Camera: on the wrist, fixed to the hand. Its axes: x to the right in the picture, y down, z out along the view.
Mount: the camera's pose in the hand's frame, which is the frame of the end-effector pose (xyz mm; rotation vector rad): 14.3 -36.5 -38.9 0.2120 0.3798 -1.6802
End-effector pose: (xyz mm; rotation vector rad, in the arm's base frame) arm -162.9 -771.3 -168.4 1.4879 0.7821 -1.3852
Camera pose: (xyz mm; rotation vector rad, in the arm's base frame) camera -178.6 -724.0 -192.3 -0.8094 -1.8680 1.7508
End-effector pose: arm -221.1 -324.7 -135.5 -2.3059 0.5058 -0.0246
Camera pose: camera -201.7 -333.5 -84.5 -1.8494 -1.2709 -1.2179
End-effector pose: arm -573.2 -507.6 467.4 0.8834 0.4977 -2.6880
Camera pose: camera -577.0 -461.1 437.9 -0.5384 -0.6167 1.5042
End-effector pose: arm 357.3 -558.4 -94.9 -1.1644 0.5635 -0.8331
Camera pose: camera 326.1 -597.8 -72.1 -1.1188 -0.3908 -2.4855
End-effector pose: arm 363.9 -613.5 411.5 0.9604 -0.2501 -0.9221
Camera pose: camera 373.9 -610.2 357.3 1.4704 0.9783 -2.1815
